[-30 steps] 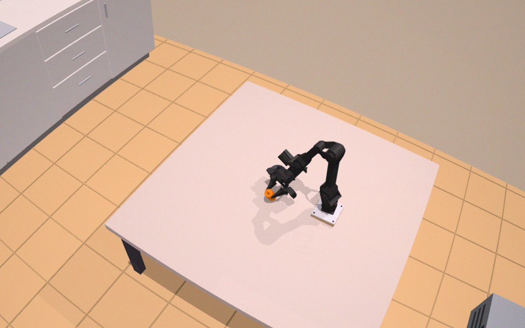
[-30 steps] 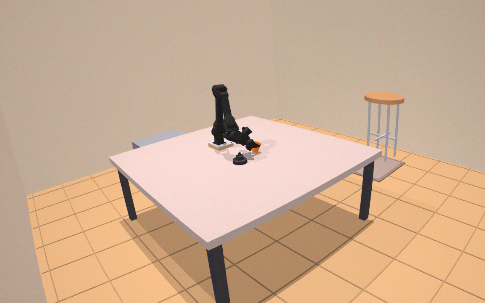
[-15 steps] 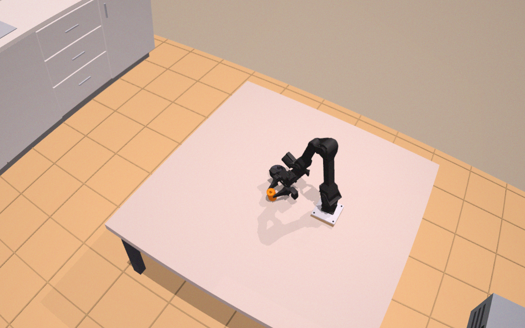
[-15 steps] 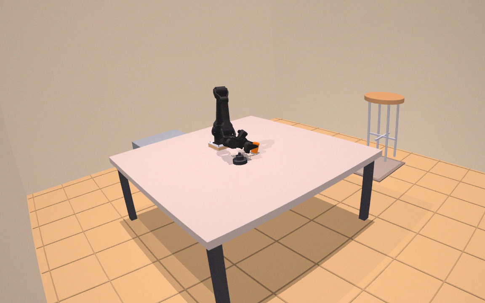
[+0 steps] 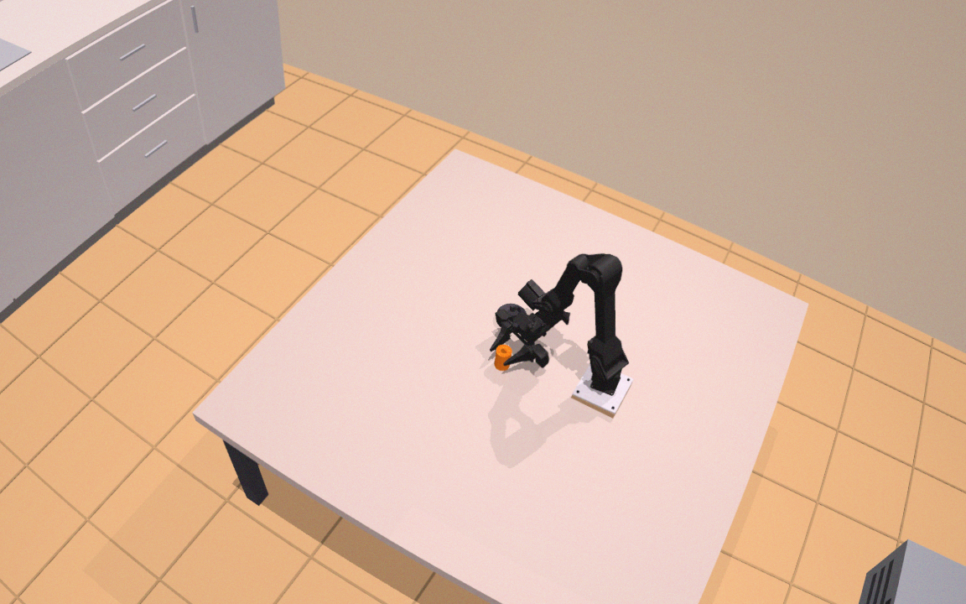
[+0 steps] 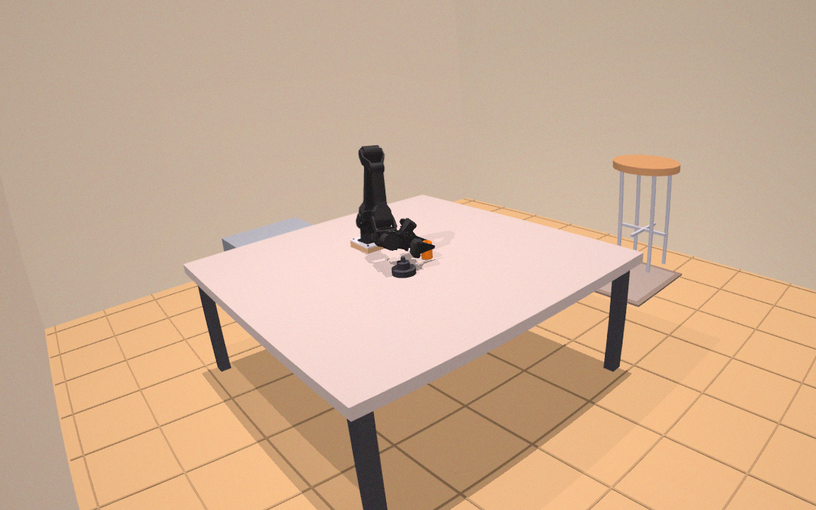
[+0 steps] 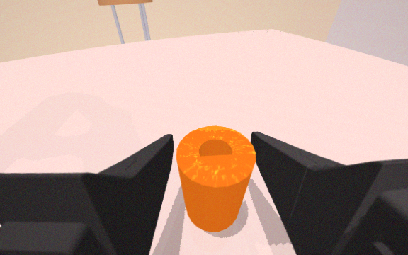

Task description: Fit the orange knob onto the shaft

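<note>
Now: the orange knob 20 mm to the right of my gripper tip, 20 mm below it and 10 mm behind it. Round my gripper tip: pedestal 170 mm to the right, 30 mm ahead, 20 mm below.
</note>
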